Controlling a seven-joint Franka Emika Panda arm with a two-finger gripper.
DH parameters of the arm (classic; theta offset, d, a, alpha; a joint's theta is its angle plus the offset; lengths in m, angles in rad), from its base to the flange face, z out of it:
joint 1: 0 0.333 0 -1.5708
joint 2: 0 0 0 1.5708
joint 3: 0 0.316 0.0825 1.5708
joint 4: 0 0 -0.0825 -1.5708
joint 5: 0 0.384 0 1.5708
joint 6: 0 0 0.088 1.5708
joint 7: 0 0.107 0 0
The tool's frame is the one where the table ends.
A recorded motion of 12 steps. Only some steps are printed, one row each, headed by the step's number.
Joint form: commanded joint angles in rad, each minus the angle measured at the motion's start. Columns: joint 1, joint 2, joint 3, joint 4, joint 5, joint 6, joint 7.
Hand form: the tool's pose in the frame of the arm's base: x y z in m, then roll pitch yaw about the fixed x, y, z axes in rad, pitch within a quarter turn. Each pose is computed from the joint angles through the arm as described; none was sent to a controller.
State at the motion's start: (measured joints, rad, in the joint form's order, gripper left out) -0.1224 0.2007 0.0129 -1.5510 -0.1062 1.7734 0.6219
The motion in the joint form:
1: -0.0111 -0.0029 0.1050 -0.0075 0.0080 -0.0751 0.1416
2: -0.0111 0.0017 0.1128 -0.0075 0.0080 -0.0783 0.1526
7: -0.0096 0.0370 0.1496 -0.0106 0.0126 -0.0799 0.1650
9: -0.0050 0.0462 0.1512 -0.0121 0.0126 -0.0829 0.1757
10: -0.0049 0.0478 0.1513 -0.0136 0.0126 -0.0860 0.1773
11: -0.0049 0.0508 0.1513 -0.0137 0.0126 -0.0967 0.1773
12: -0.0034 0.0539 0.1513 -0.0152 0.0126 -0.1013 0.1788
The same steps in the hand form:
1: 0.6167 -0.0248 0.5260 3.0491 -0.0096 -0.7650
2: 0.6174 -0.0205 0.5230 3.0455 -0.0037 -0.7685
7: 0.6233 0.0009 0.5002 3.0311 0.0349 -0.7446
9: 0.6242 0.0045 0.4936 3.0225 0.0445 -0.7495
10: 0.6239 0.0046 0.4917 3.0182 0.0488 -0.7512
11: 0.6231 0.0044 0.4890 3.0087 0.0588 -0.7523
12: 0.6229 0.0052 0.4861 3.0024 0.0653 -0.7528

